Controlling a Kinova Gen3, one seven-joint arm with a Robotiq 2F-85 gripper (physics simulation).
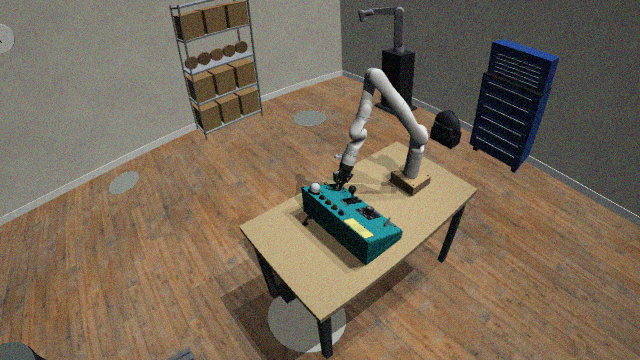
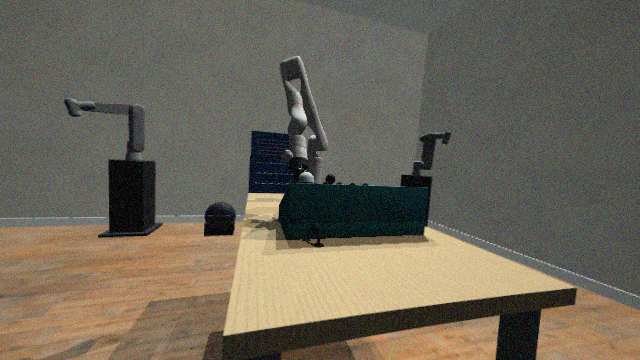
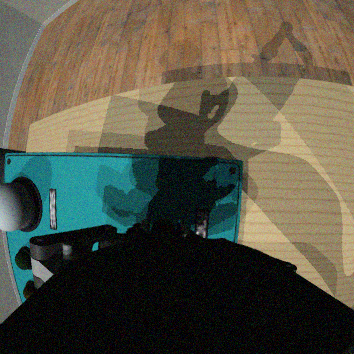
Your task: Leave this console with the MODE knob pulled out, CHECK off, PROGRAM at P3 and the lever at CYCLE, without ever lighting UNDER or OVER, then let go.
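The teal console stands on the table. My gripper points down at the console's far end and is shut on the MODE knob, which is almost wholly hidden by the dark fingers and shadow. The MODE label shows beside the fingers. How far the knob is out cannot be told. A black ball-topped lever stands near the gripper. A second dark slotted plate and a small toggle sit farther along; their settings are unreadable. The small round caps look dark.
A white dome rises from the console's corner close to the gripper. A yellow label lies on its face. A small black stand is on the table beside the console.
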